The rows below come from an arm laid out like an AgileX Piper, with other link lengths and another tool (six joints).
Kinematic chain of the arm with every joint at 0, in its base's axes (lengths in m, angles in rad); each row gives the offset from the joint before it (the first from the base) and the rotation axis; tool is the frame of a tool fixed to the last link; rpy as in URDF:
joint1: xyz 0 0 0.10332 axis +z
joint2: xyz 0 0 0 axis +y
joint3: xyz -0.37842 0 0.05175 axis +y
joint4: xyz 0.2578 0 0.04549 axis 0.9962 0 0.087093
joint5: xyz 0 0 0 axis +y
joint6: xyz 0.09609 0 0.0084 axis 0.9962 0 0.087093
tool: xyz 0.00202 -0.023 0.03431 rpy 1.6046 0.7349 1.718
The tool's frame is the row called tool.
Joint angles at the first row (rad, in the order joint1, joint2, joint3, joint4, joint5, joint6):
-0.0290 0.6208 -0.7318 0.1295 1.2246 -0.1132
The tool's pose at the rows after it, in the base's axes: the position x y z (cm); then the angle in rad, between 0 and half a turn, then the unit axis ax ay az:
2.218 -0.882 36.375 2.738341 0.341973 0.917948 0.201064
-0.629 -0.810 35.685 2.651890 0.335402 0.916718 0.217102
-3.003 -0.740 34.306 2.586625 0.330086 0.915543 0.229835
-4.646 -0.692 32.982 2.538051 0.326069 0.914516 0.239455
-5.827 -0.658 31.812 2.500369 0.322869 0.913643 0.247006
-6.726 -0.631 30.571 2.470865 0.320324 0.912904 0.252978
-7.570 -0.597 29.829 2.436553 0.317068 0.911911 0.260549
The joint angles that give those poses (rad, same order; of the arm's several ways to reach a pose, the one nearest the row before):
-0.0291 0.4858 -0.6987 0.1286 1.2270 -0.1133
-0.0290 0.3700 -0.6748 0.1275 1.2260 -0.1132
-0.0290 0.2623 -0.6387 0.1275 1.2271 -0.1132
-0.0290 0.1783 -0.6073 0.1275 1.2271 -0.1132
-0.0290 0.1113 -0.5813 0.1275 1.2273 -0.1132
-0.0290 0.0513 -0.5535 0.1276 1.2275 -0.1133
-0.0290 0.0006 -0.5414 0.1286 1.2284 -0.1132

